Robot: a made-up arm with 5 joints.
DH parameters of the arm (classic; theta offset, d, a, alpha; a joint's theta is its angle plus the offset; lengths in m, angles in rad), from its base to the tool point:
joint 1: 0 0.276 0 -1.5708
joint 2: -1.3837 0 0.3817 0
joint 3: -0.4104 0 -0.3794 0
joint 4: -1.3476 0 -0.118 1.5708
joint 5: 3.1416 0.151 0 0
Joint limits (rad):
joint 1: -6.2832..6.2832
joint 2: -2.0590..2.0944
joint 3: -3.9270..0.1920
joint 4: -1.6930..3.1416
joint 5: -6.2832..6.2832
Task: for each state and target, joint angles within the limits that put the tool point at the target. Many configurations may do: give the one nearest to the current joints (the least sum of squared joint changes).
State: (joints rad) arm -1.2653 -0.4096 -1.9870 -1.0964 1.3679
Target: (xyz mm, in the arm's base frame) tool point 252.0 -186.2 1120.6
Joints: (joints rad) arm -0.6364 0.0107 -2.1866 -0.3972 1.3679
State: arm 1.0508 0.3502 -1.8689 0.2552 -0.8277
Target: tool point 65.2 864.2 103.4
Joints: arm 1.4955 1.1120 -1.9079 0.2977 -0.8277
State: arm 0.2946 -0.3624 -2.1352 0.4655 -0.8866
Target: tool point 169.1 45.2 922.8
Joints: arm 0.2612 -0.8964 -1.3235 0.9577 -0.8866
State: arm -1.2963 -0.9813 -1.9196 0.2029 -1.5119
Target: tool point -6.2 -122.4 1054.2
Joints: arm -1.6214 -0.7786 -1.4771 0.3390 -1.5119
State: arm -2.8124 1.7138 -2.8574 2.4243 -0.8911
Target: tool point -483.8 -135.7 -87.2
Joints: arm -2.8681 1.7308 -2.5605 2.8238 -0.8911
